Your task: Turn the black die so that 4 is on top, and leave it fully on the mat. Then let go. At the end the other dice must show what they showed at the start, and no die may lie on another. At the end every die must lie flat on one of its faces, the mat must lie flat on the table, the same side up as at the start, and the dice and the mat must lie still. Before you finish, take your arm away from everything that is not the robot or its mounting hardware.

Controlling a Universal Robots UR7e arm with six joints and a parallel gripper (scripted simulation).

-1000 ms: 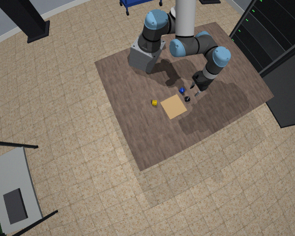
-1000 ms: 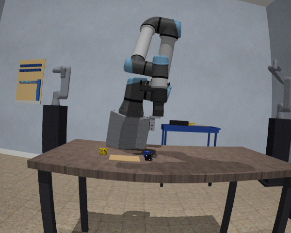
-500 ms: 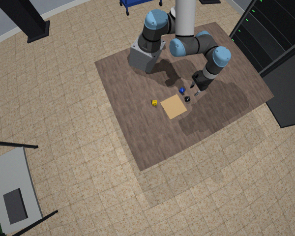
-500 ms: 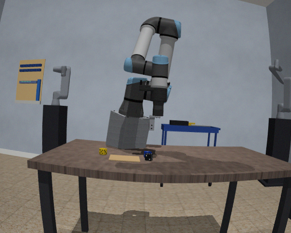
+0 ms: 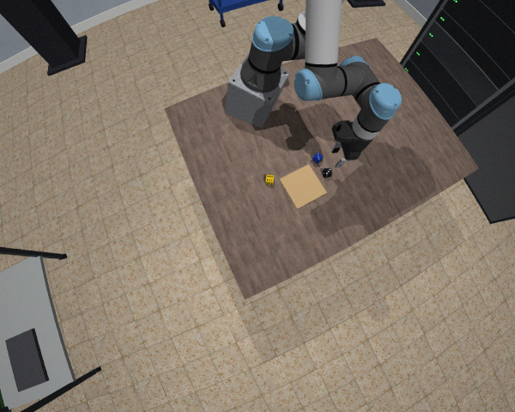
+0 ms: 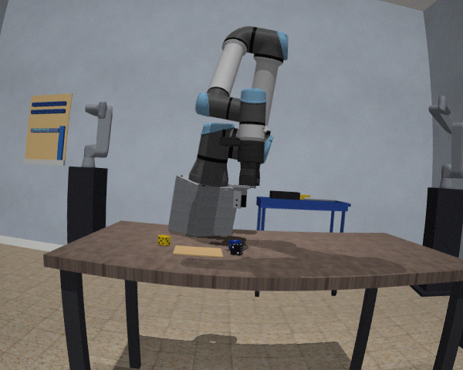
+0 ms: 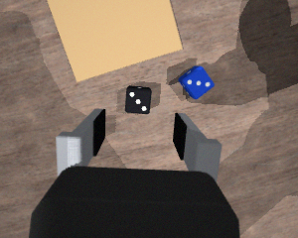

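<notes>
Right now the black die is 140 mm below my hand. The rest, counted from my hand: blue die (70 mm behind, 20 mm to the right, 140 mm below); then tan mat (20 mm ahead, 110 mm to the right, 150 mm below); then yellow die (30 mm behind, 230 mm to the right, 140 mm below).
</notes>
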